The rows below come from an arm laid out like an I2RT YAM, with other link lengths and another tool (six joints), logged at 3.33 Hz.
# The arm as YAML. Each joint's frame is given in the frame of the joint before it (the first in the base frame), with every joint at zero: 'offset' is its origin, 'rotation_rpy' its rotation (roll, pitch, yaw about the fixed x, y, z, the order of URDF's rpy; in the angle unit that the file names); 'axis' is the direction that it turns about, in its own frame. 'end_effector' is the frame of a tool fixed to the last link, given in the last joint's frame.
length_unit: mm
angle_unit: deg
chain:
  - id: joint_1
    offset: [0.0, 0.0, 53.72]
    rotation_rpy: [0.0, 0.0, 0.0]
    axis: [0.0, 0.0, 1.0]
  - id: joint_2
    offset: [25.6, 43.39, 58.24]
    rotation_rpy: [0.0, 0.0, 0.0]
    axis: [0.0, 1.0, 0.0]
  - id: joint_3
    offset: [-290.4, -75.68, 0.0]
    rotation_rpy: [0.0, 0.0, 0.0]
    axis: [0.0, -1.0, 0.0]
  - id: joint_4
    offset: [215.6, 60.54, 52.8]
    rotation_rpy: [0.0, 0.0, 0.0]
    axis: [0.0, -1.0, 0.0]
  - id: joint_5
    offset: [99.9, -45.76, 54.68]
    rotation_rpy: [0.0, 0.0, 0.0]
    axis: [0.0, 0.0, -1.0]
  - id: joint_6
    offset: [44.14, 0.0, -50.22]
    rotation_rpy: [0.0, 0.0, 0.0]
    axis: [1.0, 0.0, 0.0]
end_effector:
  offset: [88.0, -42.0, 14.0]
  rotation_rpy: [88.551, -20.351, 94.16]
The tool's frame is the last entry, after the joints.
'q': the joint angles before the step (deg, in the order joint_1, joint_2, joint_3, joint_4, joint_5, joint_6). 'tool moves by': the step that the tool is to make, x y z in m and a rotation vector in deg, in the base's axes. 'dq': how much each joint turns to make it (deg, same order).
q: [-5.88 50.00 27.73 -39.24 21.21 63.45]
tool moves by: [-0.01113 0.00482 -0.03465 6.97 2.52 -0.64]
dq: [-5.28 2.38 -5.57 4.79 -7.91 -1.23]
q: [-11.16 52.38 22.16 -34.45 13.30 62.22]
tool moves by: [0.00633 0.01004 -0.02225 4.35 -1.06 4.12]
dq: [-0.31 1.91 -4.74 7.22 -5.95 -2.09]
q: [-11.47 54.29 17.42 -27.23 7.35 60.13]
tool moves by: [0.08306 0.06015 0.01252 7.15 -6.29 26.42]
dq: [13.92 10.24 5.04 11.04 -12.68 -7.31]
